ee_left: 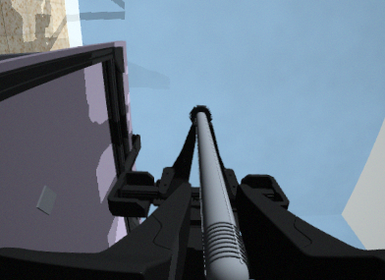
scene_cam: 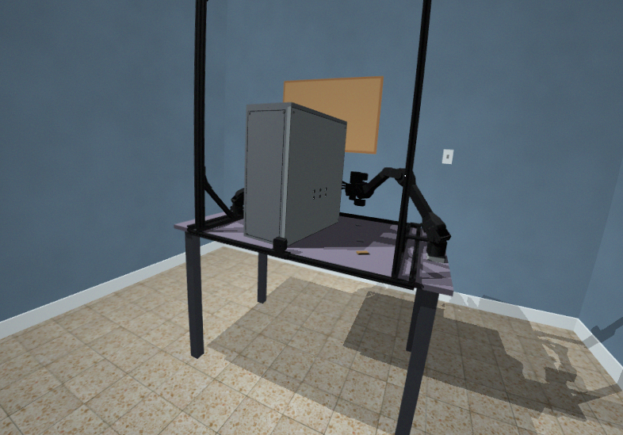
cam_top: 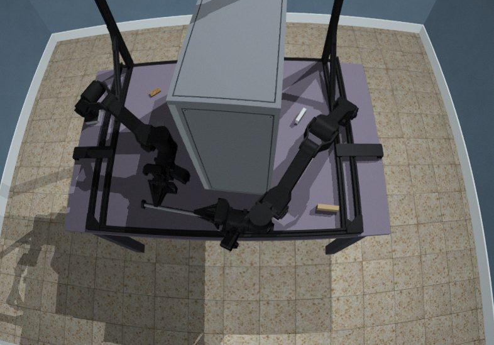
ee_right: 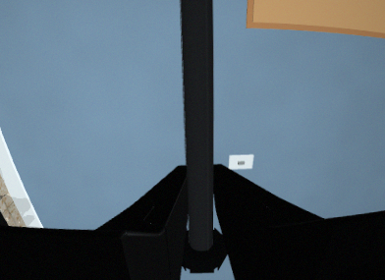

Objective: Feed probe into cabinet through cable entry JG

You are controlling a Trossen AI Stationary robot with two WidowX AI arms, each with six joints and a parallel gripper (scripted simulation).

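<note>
Right now the probe is 1 cm behind my left hand and 9 cm to the right of it. The rest, counted from my left hand: wooden block: 8 cm behind, 38 cm to the left, 19 cm below; white block: 44 cm behind, 29 cm to the left, 19 cm below; JG mark: 30 cm behind, 2 cm to the right, 2 cm below.
The probe lies 40 mm ahead of my right hand and 60 mm to the left of it. Also, from my right hand: wooden block (30 mm behind, 530 mm to the left, 190 mm below); then white block (390 mm behind, 440 mm to the left, 190 mm below); then JG mark (260 mm behind, 130 mm to the left, 20 mm below).
</note>
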